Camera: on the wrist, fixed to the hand. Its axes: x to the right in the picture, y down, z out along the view.
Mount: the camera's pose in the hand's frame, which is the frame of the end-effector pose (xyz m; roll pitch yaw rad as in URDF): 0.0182 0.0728 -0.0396 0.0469 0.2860 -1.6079
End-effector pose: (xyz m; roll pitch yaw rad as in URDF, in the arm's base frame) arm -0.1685 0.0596 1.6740 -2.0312 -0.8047 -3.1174
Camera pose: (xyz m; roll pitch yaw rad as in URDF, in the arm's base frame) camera -0.2171 0.1263 1.6541 1.7882 -0.7165 -0.2076
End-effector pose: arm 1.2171 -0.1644 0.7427 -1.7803 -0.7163 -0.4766
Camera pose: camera 1.2413 -0.2375 0.7072 1.5438 -0.8157 2.7769
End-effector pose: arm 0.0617 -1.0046 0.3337 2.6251 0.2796 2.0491
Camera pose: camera 0.0835 -0.9517 0.3963 -2.7900 0.2110 -2.5638
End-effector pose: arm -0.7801 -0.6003 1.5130 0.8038 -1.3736 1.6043
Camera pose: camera -0.8584 -0.6238 1.5357 1.5354 0.2100 1.1121
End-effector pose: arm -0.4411 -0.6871 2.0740 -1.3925 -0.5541 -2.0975
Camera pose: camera -0.4922 -0.7232 2.0167 1.0249 -0.8347 1.7739
